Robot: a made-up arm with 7 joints.
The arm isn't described. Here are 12 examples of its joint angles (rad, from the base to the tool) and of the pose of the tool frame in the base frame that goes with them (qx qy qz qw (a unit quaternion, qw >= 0); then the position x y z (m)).
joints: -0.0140 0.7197 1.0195 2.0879 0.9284 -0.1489 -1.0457
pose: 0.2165 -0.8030 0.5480 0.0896 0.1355 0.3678 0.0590
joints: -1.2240 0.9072 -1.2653 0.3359 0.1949 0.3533 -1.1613
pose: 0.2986 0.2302 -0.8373 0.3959 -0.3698 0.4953 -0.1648
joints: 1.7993 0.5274 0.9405 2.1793 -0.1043 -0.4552 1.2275
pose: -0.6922 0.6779 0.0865 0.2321 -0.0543 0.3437 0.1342
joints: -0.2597 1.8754 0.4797 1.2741 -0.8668 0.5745 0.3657
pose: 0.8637 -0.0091 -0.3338 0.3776 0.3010 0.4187 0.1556
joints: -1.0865 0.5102 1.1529 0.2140 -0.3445 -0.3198 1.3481
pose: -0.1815 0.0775 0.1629 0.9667 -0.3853 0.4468 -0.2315
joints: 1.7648 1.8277 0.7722 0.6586 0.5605 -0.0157 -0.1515
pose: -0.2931 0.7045 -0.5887 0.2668 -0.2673 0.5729 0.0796
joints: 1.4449 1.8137 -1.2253 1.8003 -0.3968 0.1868 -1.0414
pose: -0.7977 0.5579 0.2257 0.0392 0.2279 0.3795 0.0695
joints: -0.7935 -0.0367 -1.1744 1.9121 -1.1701 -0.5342 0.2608
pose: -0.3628 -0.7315 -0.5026 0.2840 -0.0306 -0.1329 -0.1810
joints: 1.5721 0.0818 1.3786 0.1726 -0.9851 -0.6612 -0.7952
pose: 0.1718 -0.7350 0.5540 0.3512 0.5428 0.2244 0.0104
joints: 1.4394 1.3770 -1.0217 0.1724 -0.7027 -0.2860 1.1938
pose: 0.2027 0.0809 -0.3272 0.9194 0.1503 0.6600 0.0068
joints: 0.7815 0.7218 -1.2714 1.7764 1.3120 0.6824 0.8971
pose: -0.6455 -0.0639 -0.4356 0.6241 0.2935 0.0523 -0.1745
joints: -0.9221 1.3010 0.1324 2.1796 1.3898 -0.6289 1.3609
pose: -0.6484 -0.5336 -0.4066 0.3599 0.1512 0.2234 -0.1872
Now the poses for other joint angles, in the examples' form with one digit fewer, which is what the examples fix.
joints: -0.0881 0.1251 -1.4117 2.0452 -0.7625 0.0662 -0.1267
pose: -0.241 -0.787 -0.459 0.334 0.028 -0.113 -0.157
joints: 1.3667 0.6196 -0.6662 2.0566 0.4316 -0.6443 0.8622
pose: 0.040 0.659 0.697 0.280 0.229 0.068 0.163
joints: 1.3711 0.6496 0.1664 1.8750 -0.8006 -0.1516 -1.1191
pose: -0.500 0.633 -0.368 0.462 0.159 0.269 0.252
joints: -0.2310 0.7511 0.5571 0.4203 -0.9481 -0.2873 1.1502
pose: -0.113 0.110 -0.345 0.925 0.021 0.536 -0.356
